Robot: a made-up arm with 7 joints. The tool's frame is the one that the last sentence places. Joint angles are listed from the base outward.
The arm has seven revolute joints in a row. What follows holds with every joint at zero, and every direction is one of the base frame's. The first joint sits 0.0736 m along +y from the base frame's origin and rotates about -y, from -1.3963 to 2 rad. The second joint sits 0.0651 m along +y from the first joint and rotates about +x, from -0.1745 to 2 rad. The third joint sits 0.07 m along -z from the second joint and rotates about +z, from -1.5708 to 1.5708 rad. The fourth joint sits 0.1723 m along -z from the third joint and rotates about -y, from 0 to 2.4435 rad. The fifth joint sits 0.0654 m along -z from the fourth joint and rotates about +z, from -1.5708 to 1.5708 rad. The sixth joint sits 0.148 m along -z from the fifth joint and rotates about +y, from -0.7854 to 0.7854 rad. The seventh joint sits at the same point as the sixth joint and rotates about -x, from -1.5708 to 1.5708 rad. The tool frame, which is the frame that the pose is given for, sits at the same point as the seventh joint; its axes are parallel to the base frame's.
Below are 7 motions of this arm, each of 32 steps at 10 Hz.
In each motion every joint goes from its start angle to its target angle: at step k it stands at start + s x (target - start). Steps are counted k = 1, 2, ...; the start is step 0. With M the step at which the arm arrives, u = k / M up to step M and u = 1 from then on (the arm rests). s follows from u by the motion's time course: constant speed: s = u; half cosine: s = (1 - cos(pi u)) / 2; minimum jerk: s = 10 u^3 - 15 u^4 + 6 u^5.
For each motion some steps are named. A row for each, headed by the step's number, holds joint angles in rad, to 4 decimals.
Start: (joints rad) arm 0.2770 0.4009 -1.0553 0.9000 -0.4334 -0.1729 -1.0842
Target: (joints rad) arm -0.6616 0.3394 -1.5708 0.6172 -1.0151 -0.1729 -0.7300
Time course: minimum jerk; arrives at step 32
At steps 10, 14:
10: 0.1080 0.3898 -1.1481 0.8491 -0.5381 -0.1729 -1.0204
14: -0.0834 0.3773 -1.2533 0.7914 -0.6568 -0.1729 -0.9482

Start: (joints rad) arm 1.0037 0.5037 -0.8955 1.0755 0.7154 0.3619 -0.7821
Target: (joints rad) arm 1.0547 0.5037 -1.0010 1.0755 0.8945 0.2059 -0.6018
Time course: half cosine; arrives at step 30
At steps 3, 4, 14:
3: 1.0049 0.5037 -0.8981 1.0755 0.7198 0.3581 -0.7777
4: 1.0059 0.5037 -0.9001 1.0755 0.7231 0.3552 -0.7743
14: 1.0265 0.5037 -0.9427 1.0755 0.7956 0.2921 -0.7014

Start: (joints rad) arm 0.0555 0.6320 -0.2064 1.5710 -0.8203 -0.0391 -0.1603
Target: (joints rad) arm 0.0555 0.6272 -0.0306 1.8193 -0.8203 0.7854 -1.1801
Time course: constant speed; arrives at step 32
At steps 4, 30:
4: 0.0555 0.6314 -0.1844 1.6020 -0.8203 0.0640 -0.2878
30: 0.0555 0.6275 -0.0416 1.8038 -0.8203 0.7339 -1.1164

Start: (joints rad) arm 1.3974 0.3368 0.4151 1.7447 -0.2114 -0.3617 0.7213
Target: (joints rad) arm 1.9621 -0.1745 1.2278 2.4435 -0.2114 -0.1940 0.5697
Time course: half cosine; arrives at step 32
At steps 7, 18, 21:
7: 1.4615 0.2788 0.5073 1.8240 -0.2114 -0.3427 0.7041
18: 1.7348 0.0313 0.9007 2.1623 -0.2114 -0.2615 0.6307
21: 1.8128 -0.0394 1.0130 2.2588 -0.2114 -0.2383 0.6098

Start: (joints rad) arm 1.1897 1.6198 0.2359 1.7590 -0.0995 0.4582 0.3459
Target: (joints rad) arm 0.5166 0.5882 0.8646 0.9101 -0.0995 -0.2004 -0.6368
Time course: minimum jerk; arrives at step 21
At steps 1, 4, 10, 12, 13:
1: 1.1890 1.6188 0.2365 1.7581 -0.0995 0.4575 0.3449
4: 1.1555 1.5673 0.2679 1.7158 -0.0995 0.4247 0.2959
10: 0.8832 1.1500 0.5222 1.3724 -0.0995 0.1583 -0.1016
12: 0.7642 0.9677 0.6333 1.2224 -0.0995 0.0419 -0.2753
13: 0.7085 0.8823 0.6854 1.1521 -0.0995 -0.0126 -0.3567

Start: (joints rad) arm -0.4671 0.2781 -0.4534 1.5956 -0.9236 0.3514 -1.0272
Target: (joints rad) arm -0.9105 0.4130 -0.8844 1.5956 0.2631 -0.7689 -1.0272
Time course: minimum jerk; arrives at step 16
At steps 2, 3, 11, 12, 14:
2: -0.4742 0.2803 -0.4603 1.5956 -0.9046 0.3334 -1.0272
3: -0.4887 0.2847 -0.4744 1.5956 -0.8657 0.2968 -1.0272
11: -0.8307 0.3887 -0.8068 1.5956 0.0495 -0.5672 -1.0272
12: -0.8646 0.3990 -0.8398 1.5956 0.1403 -0.6529 -1.0272
14: -0.9034 0.4108 -0.8775 1.5956 0.2441 -0.7509 -1.0272

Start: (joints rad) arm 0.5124 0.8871 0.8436 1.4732 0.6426 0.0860 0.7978
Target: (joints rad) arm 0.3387 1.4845 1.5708 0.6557 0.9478 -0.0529 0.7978
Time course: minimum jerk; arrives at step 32
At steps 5, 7, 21, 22, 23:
5: 0.5072 0.9049 0.8652 1.4489 0.6517 0.0819 0.7978
7: 0.4997 0.9309 0.8969 1.4132 0.6650 0.0758 0.7978
21: 0.3779 1.3498 1.4068 0.8401 0.8790 -0.0216 0.7978
22: 0.3700 1.3770 1.4399 0.8029 0.8929 -0.0279 0.7978
23: 0.3629 1.4014 1.4696 0.7695 0.9053 -0.0336 0.7978

